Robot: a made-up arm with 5 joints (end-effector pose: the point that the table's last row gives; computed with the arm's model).
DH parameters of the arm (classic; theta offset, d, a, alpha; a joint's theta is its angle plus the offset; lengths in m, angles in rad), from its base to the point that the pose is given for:
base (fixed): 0 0.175 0 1.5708
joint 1: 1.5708 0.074 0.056 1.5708
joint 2: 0 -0.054 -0.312 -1.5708
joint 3: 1.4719 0 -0.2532 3.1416
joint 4: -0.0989 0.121 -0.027 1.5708
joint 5: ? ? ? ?
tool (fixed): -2.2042 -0.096 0 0
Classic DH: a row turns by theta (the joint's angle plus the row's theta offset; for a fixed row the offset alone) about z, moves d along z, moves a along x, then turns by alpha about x.
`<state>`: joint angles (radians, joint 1 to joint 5).
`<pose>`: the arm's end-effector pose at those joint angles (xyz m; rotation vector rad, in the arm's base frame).
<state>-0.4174 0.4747 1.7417 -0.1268 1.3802</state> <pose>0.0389 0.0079 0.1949 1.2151 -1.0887 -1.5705</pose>
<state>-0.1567 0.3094 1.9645 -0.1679 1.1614</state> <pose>-0.0321 -0.0151 0.2244 1.2929 -1.6736 -1.0626</pose>
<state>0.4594 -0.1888 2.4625 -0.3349 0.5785</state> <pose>-0.2143 -0.0393 0.0862 -0.7650 2.9689 -0.3067</pose>
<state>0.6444 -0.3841 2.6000 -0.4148 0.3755</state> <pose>-0.2238 -0.0553 -0.0128 -0.2958 2.6240 -0.6122</pose>
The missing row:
joint 5: 0.9374 0 -0.0794 3.1416
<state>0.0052 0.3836 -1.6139 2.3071 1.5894</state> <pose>0.0066 0.1907 -0.2239 2.0288 -1.6953 -1.1244</pose>
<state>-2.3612 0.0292 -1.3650 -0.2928 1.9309</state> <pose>-0.2609 0.0421 0.6303 2.3992 -1.7025 -0.3406</pose>
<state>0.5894 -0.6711 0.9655 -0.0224 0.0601</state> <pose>0.2271 -0.1020 0.2468 -0.6826 -1.5326 0.1019</pose>
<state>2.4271 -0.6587 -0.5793 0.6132 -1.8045</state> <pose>0.2736 -0.2849 0.6169 -0.8436 -0.8816 0.9062</pose>
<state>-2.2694 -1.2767 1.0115 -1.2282 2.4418</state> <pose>-0.2131 -0.1211 0.0833 0.2616 0.7940 -1.3229</pose>
